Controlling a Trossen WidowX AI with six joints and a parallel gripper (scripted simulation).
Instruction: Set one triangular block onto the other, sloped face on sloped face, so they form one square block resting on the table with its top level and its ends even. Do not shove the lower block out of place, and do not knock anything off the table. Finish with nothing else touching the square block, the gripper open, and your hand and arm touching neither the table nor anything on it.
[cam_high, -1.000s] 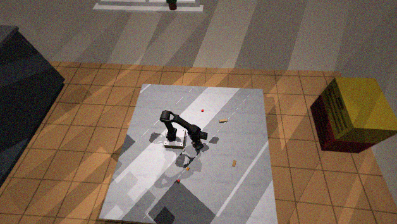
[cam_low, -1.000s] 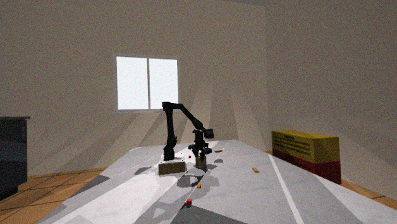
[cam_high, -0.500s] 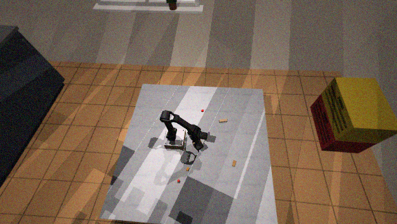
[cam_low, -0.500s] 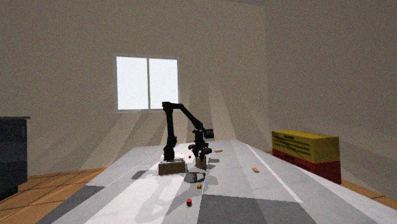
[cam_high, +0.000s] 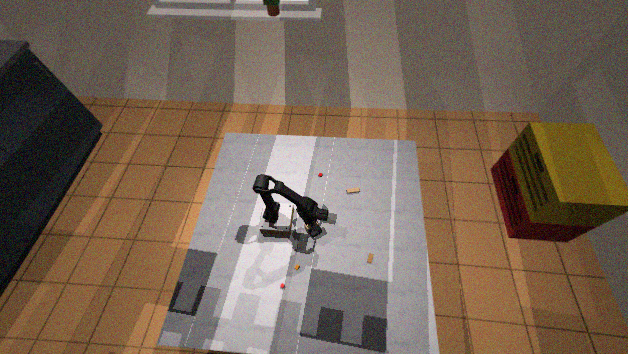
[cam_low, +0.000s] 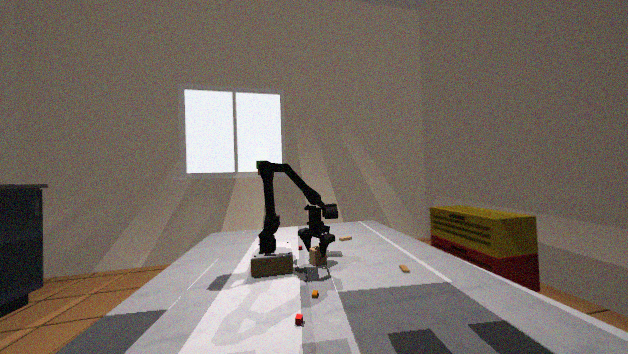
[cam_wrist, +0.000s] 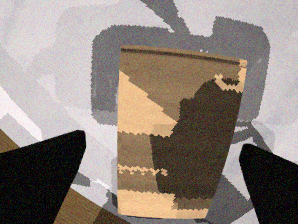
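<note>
Right now my gripper tip is 1 cm below the triangular block. From my gripper tip the other things lie so: orange cube 4 cm behind, 22 cm to the right, 4 cm below.
</note>
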